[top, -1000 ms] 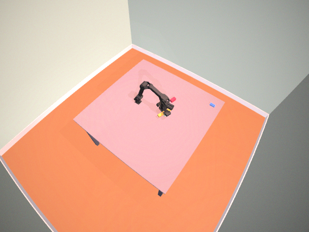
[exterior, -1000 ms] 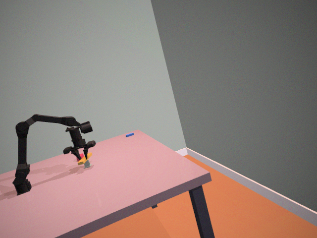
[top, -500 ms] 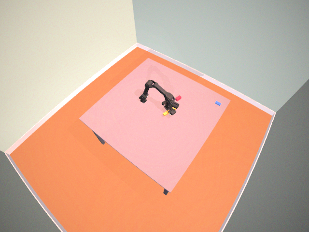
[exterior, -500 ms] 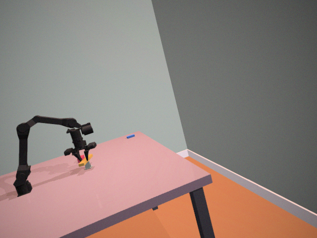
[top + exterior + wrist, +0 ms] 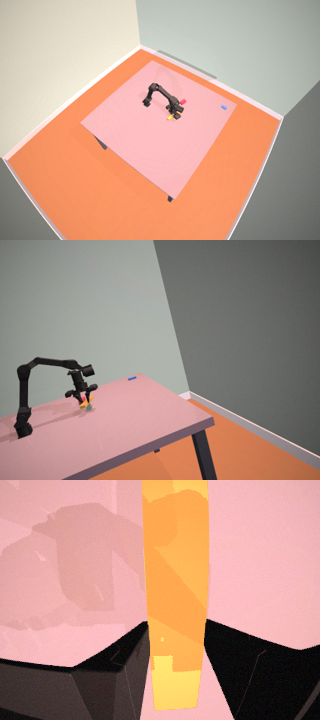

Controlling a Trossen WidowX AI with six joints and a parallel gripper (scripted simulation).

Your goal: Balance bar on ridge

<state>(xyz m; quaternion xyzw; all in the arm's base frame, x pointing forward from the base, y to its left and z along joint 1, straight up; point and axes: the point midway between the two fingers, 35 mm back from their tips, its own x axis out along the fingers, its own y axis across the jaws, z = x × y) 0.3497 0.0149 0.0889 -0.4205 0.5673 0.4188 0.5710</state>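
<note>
My gripper tip is now 1 cm short of the yellow-orange bar and 3 cm to the right of it. The rest, counted from my gripper tip: flat blue block 39 cm ahead, 49 cm to the left, 5 cm below; red block 3 cm behind, 25 cm to the left, 4 cm below.
</note>
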